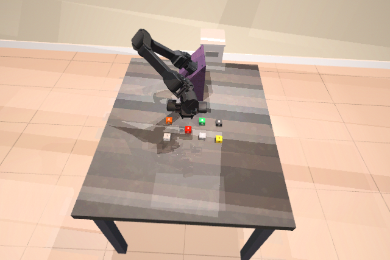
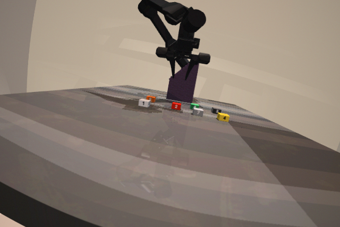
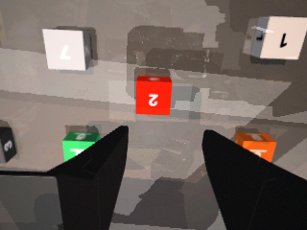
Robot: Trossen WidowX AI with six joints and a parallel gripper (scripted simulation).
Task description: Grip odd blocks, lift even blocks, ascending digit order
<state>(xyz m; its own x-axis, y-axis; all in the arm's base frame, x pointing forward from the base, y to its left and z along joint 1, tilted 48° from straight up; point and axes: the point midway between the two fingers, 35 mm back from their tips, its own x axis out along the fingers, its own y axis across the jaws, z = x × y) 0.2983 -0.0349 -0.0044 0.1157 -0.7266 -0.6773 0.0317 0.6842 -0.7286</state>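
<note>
My gripper tip is now 10 cm above the red block marked 2, 1 cm to the right of it and 1 cm past it. The rest, counted from my gripper tip: white block marked 1 (10 cm to the right, 10 cm below, 5 cm ahead); green block (10 cm below, 8 cm to the left, 7 cm behind); grey block marked 7 (10 cm below, 8 cm to the left, 3 cm ahead).
</note>
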